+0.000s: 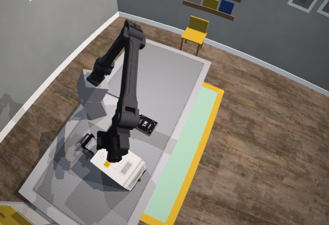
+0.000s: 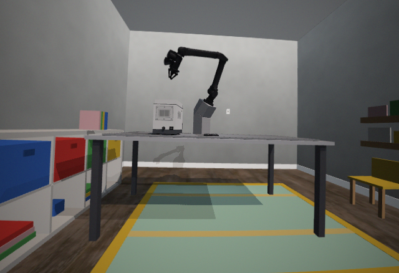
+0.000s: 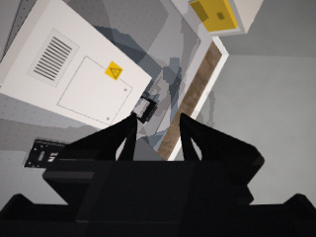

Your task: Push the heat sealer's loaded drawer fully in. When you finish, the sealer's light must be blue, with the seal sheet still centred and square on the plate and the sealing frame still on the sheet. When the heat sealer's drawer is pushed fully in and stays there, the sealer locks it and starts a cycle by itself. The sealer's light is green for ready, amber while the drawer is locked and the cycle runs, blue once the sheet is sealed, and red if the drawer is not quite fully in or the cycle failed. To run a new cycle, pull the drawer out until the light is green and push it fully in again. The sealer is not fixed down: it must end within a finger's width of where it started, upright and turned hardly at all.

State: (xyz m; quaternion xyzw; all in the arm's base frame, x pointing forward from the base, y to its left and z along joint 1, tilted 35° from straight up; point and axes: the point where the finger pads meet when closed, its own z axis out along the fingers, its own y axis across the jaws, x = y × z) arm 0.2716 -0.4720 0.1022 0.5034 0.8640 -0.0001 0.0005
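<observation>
The dark sealer drawer lies 440 mm below my hand, 220 mm behind it and 40 mm to the left of it.
</observation>
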